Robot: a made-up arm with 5 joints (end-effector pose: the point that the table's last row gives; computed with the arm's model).
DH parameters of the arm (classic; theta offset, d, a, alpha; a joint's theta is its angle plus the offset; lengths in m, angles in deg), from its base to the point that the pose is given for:
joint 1: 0 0.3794 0 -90
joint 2: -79.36 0 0.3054 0
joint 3: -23.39 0 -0.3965 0
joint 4: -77.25 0 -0.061 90
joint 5: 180 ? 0 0
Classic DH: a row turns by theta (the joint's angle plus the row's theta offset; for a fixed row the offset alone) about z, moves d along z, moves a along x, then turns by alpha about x.
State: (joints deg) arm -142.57 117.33 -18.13 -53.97 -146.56
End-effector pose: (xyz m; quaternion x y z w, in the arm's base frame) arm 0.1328 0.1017 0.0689 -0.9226 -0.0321 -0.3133 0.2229
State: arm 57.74 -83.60 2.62 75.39 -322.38
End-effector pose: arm 0.0918 0.1454 0.4232 -0.9835 -0.1745 -0.0328 0.0361
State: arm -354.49 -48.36 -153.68 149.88 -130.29
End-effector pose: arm -0.3128 -0.0302 0.9470 0.3379 0.8322 0.2037 0.3896
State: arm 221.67 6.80 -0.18 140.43 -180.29
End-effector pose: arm -0.0302 -0.0268 0.3086 -0.2648 -0.1015 -0.8971 0.3388
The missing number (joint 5, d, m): 0.0778
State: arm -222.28 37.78 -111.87 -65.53 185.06
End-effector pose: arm -0.4648 0.4227 0.6590 -0.3161 0.1386 0.8895 0.2995
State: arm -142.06 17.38 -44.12 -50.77 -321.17
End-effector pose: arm -0.3823 -0.2981 0.3857 -0.0061 -0.7798 0.3887 0.4907
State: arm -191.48 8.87 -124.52 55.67 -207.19
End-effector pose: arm -0.5004 0.1016 0.9274 -0.8580 -0.1184 0.4717 0.1655
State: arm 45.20 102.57 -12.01 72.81 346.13
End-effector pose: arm -0.1322 -0.1331 0.2324 0.1258 0.0713 -0.9527 0.2672
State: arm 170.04 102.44 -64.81 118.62 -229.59
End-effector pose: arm -0.0266 0.0047 -0.0534 0.1936 0.0698 0.8494 0.4860
